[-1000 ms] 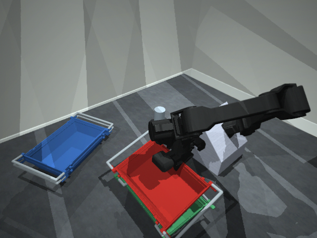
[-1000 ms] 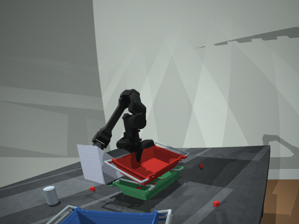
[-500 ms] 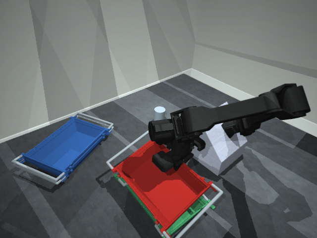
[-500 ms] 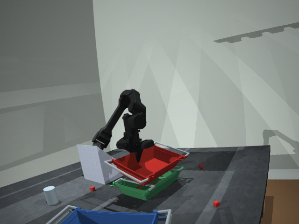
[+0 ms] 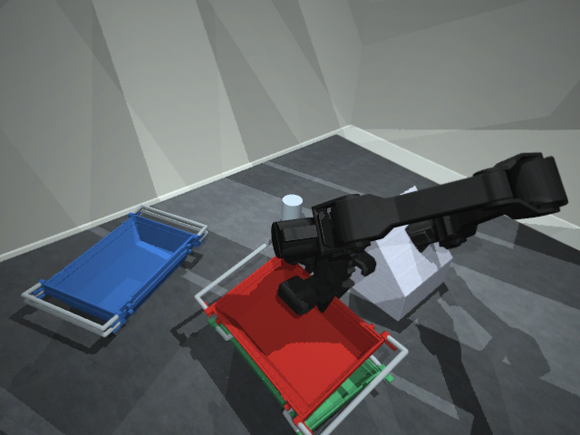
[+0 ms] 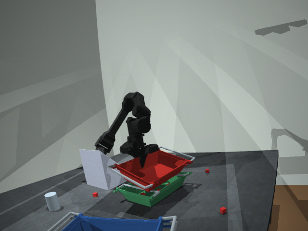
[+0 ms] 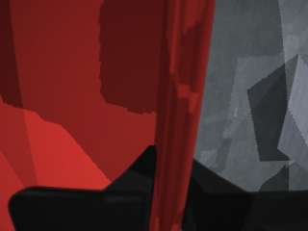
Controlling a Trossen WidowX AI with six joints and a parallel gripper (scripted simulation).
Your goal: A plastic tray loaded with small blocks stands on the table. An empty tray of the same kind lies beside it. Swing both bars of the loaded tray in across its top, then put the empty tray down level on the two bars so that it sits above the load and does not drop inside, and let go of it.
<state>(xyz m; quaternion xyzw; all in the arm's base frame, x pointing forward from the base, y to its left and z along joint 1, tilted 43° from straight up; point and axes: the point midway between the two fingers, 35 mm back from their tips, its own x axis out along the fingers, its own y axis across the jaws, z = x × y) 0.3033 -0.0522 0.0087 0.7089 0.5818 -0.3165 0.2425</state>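
The red tray is 8 cm ahead of my gripper tip, 1 cm to the right of it and 1 cm above it.
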